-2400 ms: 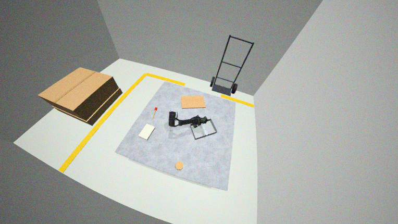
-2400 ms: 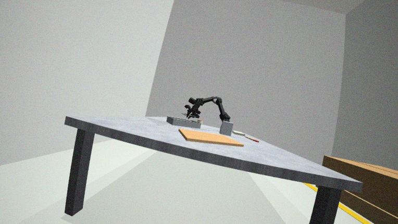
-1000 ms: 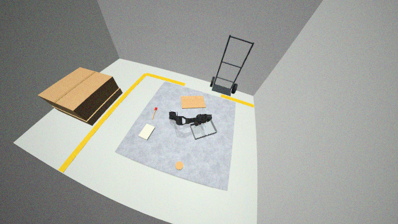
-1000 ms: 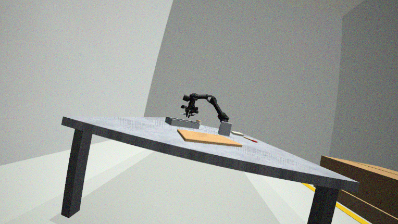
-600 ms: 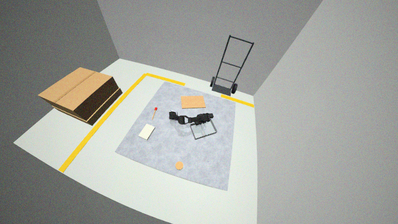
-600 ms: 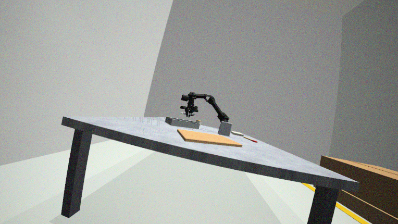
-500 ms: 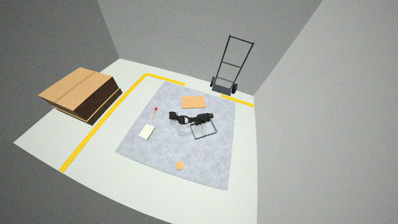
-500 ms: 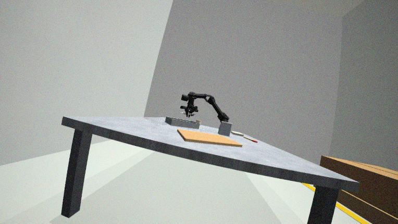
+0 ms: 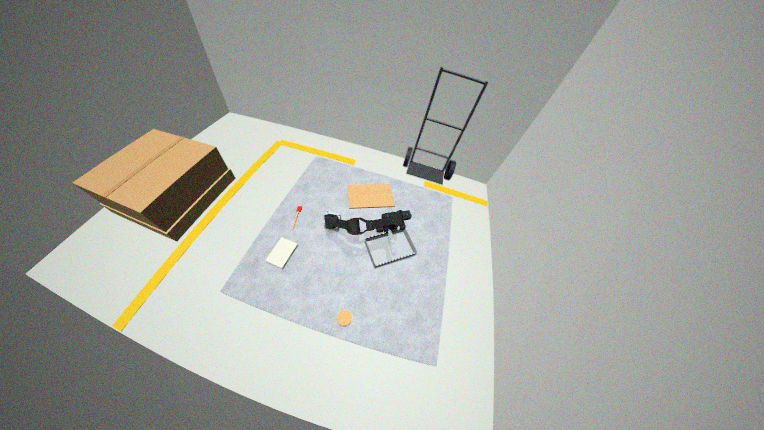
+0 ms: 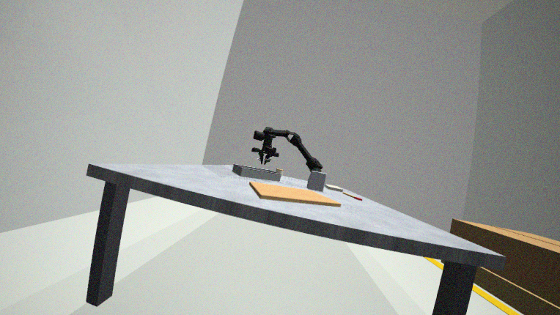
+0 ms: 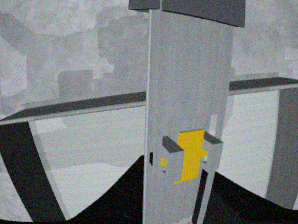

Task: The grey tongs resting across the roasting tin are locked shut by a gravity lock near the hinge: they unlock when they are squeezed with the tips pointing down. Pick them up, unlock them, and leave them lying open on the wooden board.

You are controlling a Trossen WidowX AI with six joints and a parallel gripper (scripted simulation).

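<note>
The yellow lock piece is 4 cm above my gripper tip, 2 cm to the left of it and 1 cm behind it. The rest, counted from my gripper tip: wooden board: 37 cm to the left, 16 cm behind, 9 cm below; then red-tipped match: 66 cm behind, 9 cm below, 7 cm to the left; then roasting tin: 7 cm to the right, 7 cm below, 4 cm ahead.
</note>
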